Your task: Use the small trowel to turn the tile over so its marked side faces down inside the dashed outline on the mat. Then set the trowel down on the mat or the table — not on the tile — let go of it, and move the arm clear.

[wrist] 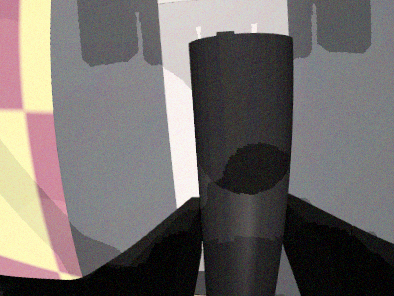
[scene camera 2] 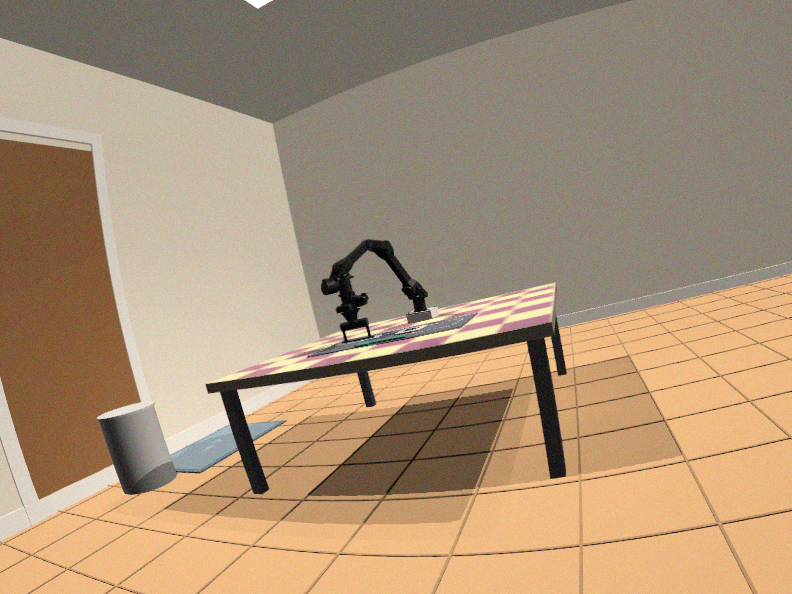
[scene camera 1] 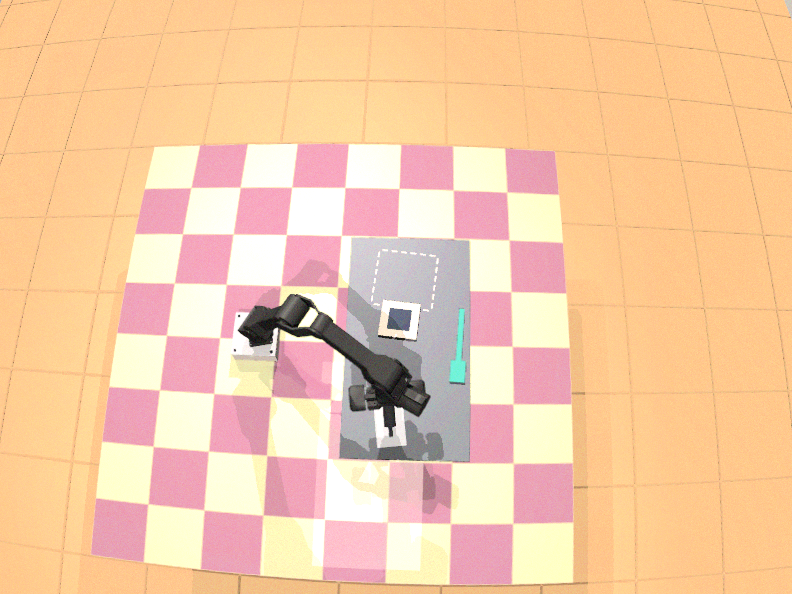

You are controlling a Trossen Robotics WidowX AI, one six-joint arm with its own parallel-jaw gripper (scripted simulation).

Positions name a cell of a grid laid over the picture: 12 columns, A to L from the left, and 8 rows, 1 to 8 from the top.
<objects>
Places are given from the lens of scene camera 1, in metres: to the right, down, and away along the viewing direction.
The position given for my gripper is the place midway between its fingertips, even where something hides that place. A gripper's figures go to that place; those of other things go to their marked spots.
my gripper (scene camera 1: F6): -0.02, 0.27, 1.84
trowel (scene camera 1: F6): -0.02, 0.31, 1.79
square tile (scene camera 1: G5): 0.01, 0.06, 1.99
</objects>
